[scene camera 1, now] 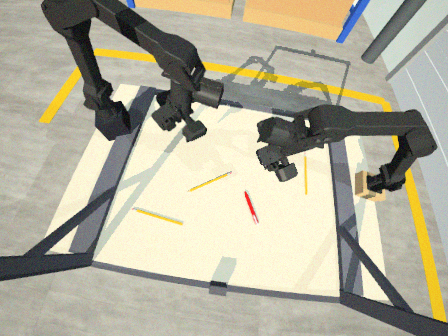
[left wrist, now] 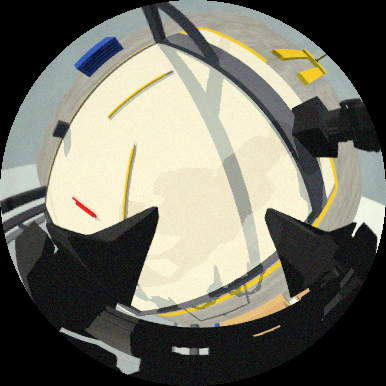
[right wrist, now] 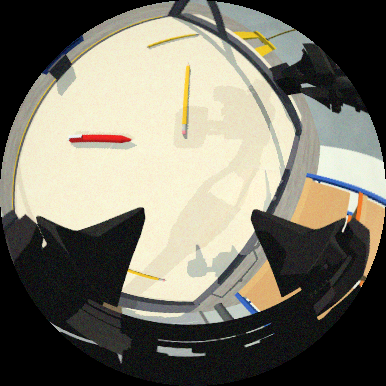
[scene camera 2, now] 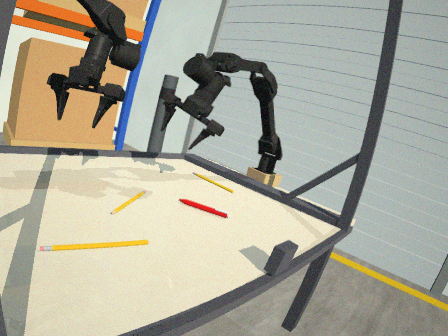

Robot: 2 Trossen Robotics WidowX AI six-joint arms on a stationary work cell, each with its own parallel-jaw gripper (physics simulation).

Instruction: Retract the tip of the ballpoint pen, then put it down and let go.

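Seen in the pictures: left gripper, fingertip midpoint: point(scene camera 1: 180, 132) point(left wrist: 215, 213) point(right wrist: 292, 82) point(scene camera 2: 75, 124); right gripper, fingertip midpoint: point(right wrist: 200, 214) point(scene camera 2: 174, 140); left arm's base, link origin: point(scene camera 1: 108, 112) point(left wrist: 329, 125); right arm's base, link origin: point(scene camera 1: 374, 184) point(scene camera 2: 265, 171).
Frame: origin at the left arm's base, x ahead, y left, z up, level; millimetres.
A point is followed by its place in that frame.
A red ballpoint pen point(scene camera 1: 251, 206) @[x 437, y -462, z -94 mm] point(scene camera 2: 203, 207) @[x 430, y -466, z -97 mm] point(left wrist: 85, 207) @[x 429, y -448, z -99 mm] point(right wrist: 102, 138) @[x 437, y -450, z -94 mm] lies flat on the table top point(scene camera 1: 170, 250) @[x 127, y -529, z -106 mm] point(scene camera 2: 200, 280) @[x 144, y -572, z -106 mm]. Its tapered end points toward the arms' side, and its other end shows a pale strip in the right wrist view. Whether the writing tip is out is too small to tell. My left gripper point(scene camera 1: 178, 126) @[x 249, y -184, z 42 mm] point(scene camera 2: 77, 123) @[x 249, y -184, z 42 mm] point(left wrist: 215, 213) @[x 249, y -184, z 42 mm] is open and empty, high above the table and well away from the pen. My right gripper point(scene camera 1: 276, 167) point(scene camera 2: 176, 139) @[x 499, y -325, z 28 mm] point(right wrist: 200, 214) @[x 499, y -325, z 28 mm] is open and empty, above the table and nearer the pen, not touching it.
Three yellow pencils lie around the pen: one point(scene camera 1: 210, 181) @[x 317, y -330, z -99 mm] point(scene camera 2: 128, 202) @[x 301, y -334, z -101 mm] point(right wrist: 186, 97) @[x 331, y -326, z -99 mm], one point(scene camera 1: 158, 216) @[x 109, y -409, z -99 mm] point(scene camera 2: 97, 245) @[x 101, y -410, z -101 mm] point(left wrist: 137, 93) @[x 109, y -405, z -103 mm] and one point(scene camera 1: 306, 175) @[x 703, y -405, z -99 mm] point(scene camera 2: 213, 182) @[x 702, y -399, z -102 mm]. A dark block point(scene camera 1: 218, 285) @[x 253, y -665, z -60 mm] point(scene camera 2: 281, 257) @[x 222, y -673, z -62 mm] stands at the table's near edge. Dark frame posts point(scene camera 2: 378, 100) @[x 633, y -839, z 293 mm] rise at the corners.
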